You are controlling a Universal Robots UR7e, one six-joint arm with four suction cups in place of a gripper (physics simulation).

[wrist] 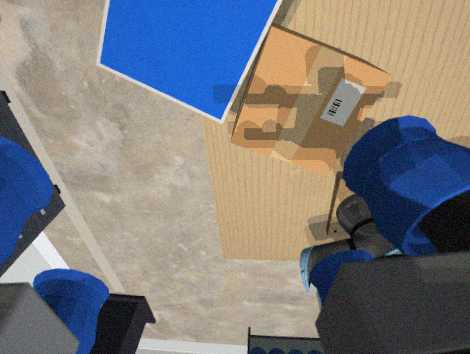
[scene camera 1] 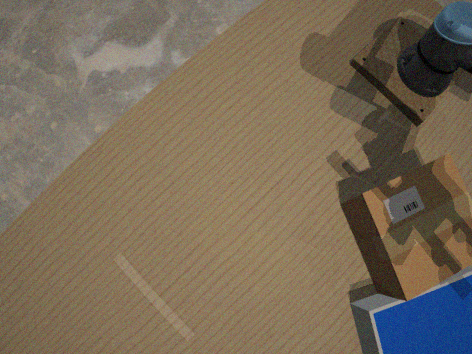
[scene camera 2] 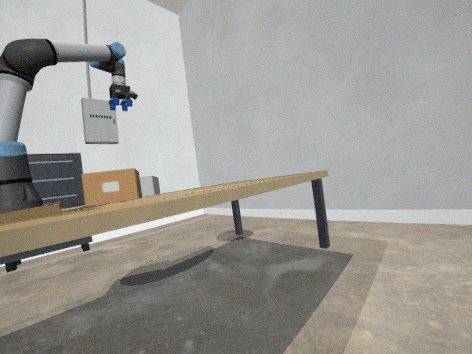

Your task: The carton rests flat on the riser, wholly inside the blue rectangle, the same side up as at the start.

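The orange-brown carton (scene camera 1: 417,262) (scene camera 2: 97,198) (wrist: 286,57) sits flat on the wooden table, with a barcode label on its top face and a white label on a side. It stands close beside the grey riser (scene camera 1: 376,303) (scene camera 2: 150,186) (wrist: 160,92); whether they touch is unclear. The blue rectangle (scene camera 1: 425,322) (wrist: 185,45) covers the riser's top, partly cut off in scene camera 1 and the wrist view. No carton lies on the visible part. My gripper (scene camera 2: 121,104) is open, its blue suction cups off and free, high above the carton. One cup (wrist: 395,165) looms at the right in the wrist view.
The arm's base (scene camera 1: 427,65) (scene camera 2: 17,185) stands on the table (scene camera 1: 225,175) (scene camera 2: 280,184) (wrist: 260,215) near the carton, with a thin dark raised edge (scene camera 1: 385,91) beside it. A dark drawer cabinet (scene camera 2: 62,175) and a grey wall box (scene camera 2: 100,122) are behind.
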